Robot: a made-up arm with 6 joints.
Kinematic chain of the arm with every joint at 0, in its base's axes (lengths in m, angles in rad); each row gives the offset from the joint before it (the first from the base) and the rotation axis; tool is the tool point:
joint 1: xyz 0 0 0.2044 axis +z
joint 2: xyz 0 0.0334 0 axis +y
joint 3: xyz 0 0 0.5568 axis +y
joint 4: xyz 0 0 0.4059 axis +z
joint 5: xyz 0 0 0 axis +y
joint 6: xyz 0 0 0.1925 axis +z
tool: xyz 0 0 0
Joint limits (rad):
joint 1: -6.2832..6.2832
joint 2: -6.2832..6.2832
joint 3: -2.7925..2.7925
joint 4: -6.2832..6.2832
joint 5: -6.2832..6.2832
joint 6: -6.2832..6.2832
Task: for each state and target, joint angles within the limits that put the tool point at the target. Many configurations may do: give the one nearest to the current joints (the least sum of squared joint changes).
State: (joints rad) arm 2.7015 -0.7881 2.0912 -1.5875 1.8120 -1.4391
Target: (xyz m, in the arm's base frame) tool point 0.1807 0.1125 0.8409
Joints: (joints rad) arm 2.8809 -0.8507 1.7212 -1.7285 1.6936 -1.4391
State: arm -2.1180 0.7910 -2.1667 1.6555 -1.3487 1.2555
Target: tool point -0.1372 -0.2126 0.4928
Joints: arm -1.4741 1.3472 -2.4355 1.4986 -1.6965 1.2555
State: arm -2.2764 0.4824 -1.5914 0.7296 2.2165 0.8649
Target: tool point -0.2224 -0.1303 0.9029
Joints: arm -2.9469 0.6961 -1.5245 0.3958 2.3762 0.8649
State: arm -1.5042 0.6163 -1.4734 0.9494 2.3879 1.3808
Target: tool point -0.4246 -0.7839 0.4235
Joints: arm -2.2235 1.4961 -0.8329 0.6217 1.9189 1.3808
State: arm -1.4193 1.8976 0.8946 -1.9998 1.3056 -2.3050
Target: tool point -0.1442 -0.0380 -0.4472
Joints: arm -1.4747 2.3215 1.8180 -1.6848 1.2352 -2.3050
